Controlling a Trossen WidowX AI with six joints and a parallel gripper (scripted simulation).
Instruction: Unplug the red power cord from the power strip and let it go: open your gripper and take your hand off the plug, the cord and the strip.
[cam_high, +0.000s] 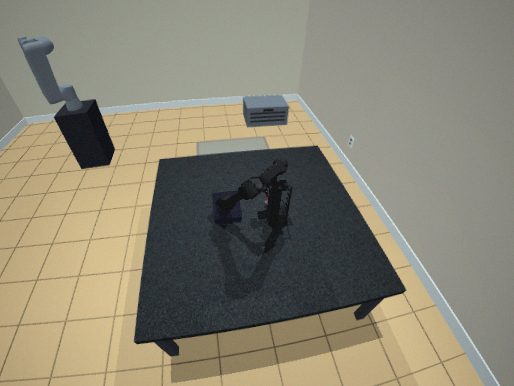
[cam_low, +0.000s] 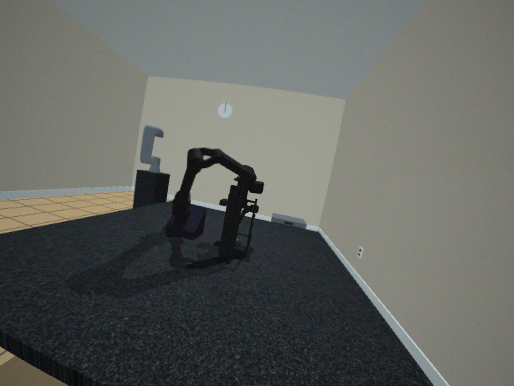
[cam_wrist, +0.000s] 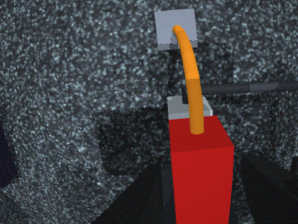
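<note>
Now: gripper tip 30 mm to the left of the red plug and 10 mm above it. From my gripper tip the other things lie so: dark upright post 10 mm behind, 130 mm to the right, 40 mm above.
</note>
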